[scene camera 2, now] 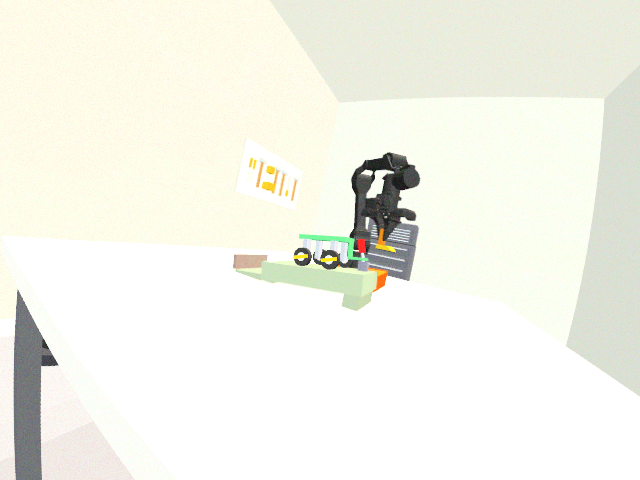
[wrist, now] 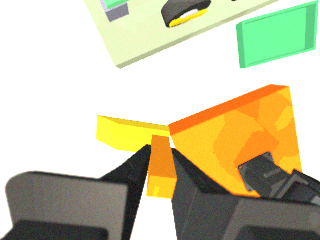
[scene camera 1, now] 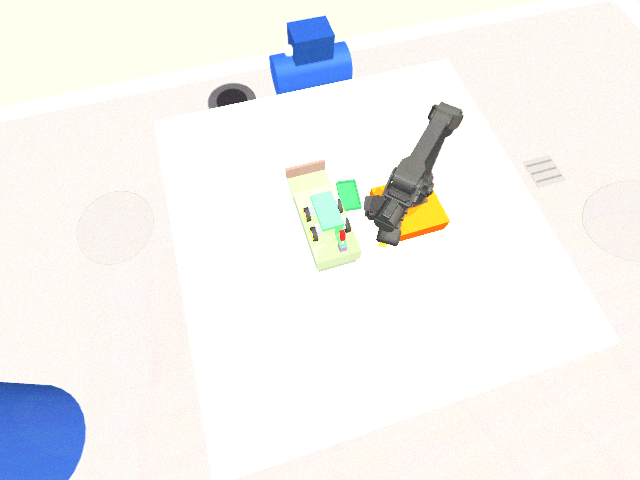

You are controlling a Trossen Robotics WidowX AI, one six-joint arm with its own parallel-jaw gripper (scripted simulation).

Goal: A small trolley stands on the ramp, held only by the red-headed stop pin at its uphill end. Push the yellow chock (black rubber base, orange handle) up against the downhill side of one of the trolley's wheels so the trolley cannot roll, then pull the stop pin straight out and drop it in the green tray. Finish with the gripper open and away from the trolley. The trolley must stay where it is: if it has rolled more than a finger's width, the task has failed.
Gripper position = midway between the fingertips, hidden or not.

Observation:
My gripper (scene camera 2: 381,240) holds a yellow chock (wrist: 121,134). Also in view: a green tray (wrist: 275,36) and a pale green ramp (scene camera 2: 340,280).
My gripper is seen too in the wrist view (wrist: 159,151) and in scene camera 1 (scene camera 1: 387,226).

